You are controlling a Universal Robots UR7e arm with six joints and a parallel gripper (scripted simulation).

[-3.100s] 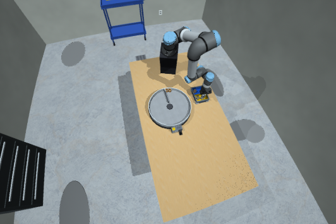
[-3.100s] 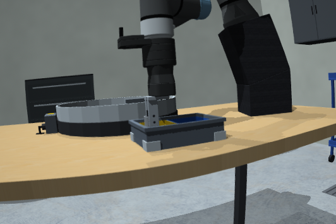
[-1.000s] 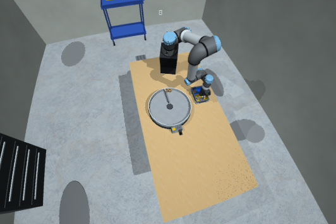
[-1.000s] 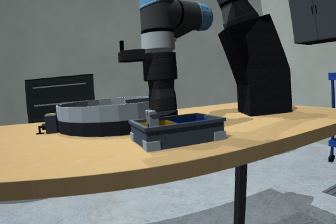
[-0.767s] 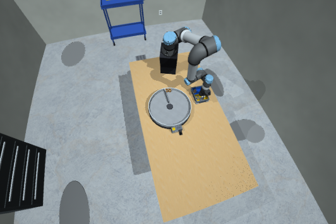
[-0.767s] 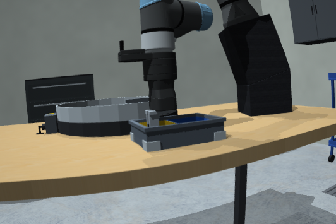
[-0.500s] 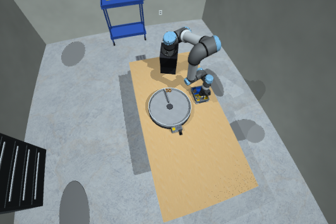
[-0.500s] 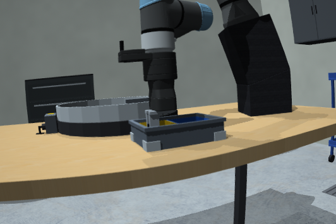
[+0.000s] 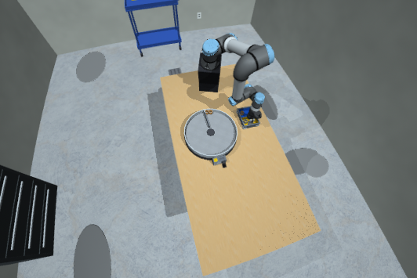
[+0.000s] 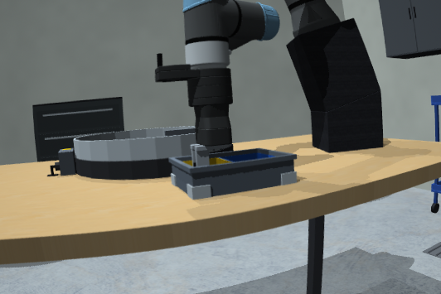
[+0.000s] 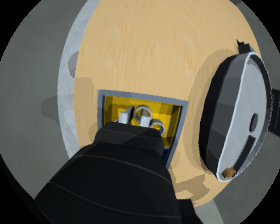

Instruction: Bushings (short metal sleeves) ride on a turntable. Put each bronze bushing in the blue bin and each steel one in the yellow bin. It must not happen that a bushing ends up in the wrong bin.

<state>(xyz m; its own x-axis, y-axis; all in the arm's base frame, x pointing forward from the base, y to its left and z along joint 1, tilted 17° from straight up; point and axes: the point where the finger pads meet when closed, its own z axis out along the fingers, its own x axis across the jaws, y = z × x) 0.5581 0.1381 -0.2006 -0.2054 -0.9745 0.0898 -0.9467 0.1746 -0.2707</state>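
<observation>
Now: hand 60 mm past the grey two-part tray. Also, from my hand: round grey turntable (360 mm to the right, 40 mm behind, 20 mm above).
</observation>
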